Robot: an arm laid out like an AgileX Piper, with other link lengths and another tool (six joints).
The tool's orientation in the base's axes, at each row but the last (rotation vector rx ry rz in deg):
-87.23 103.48 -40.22
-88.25 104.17 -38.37
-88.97 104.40 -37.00
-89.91 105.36 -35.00
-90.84 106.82 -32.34
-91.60 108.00 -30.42
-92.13 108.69 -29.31
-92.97 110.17 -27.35
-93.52 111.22 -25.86
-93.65 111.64 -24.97
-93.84 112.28 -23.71
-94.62 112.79 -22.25
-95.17 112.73 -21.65
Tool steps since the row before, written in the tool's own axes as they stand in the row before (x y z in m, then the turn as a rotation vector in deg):
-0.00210 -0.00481 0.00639 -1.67 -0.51 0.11
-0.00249 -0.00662 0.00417 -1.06 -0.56 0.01
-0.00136 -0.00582 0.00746 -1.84 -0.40 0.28
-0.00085 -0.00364 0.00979 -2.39 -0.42 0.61
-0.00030 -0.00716 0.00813 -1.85 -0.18 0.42
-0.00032 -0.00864 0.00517 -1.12 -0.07 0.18
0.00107 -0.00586 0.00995 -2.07 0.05 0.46
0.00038 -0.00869 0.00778 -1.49 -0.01 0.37
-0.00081 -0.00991 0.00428 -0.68 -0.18 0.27
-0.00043 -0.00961 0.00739 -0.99 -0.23 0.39
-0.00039 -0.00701 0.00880 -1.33 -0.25 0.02
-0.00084 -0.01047 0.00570 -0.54 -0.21 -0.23
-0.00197 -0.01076 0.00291 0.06 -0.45 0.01
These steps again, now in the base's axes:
0.00816 0.00132 -0.00010 0.57 1.56 0.56
0.00768 0.00140 0.00255 0.47 0.94 0.57
0.00952 0.00062 -0.00053 0.63 1.75 0.40
0.00964 0.00072 -0.00404 0.93 2.31 0.28
0.01079 -0.00048 -0.00095 0.58 1.81 0.15
0.00986 -0.00094 0.00185 0.27 1.10 0.12
0.01082 -0.00134 -0.00395 0.46 2.07 0.02
0.01156 -0.00140 -0.00083 0.39 1.49 0.01
0.01048 -0.00081 0.00257 0.38 0.65 0.03
0.01210 -0.00081 -0.00028 0.52 0.96 0.02
0.01083 -0.00014 -0.00308 0.36 1.24 0.40
0.01187 -0.00070 0.00117 0.10 0.45 0.42
0.01068 0.00008 0.00376 0.37 -0.15 0.22

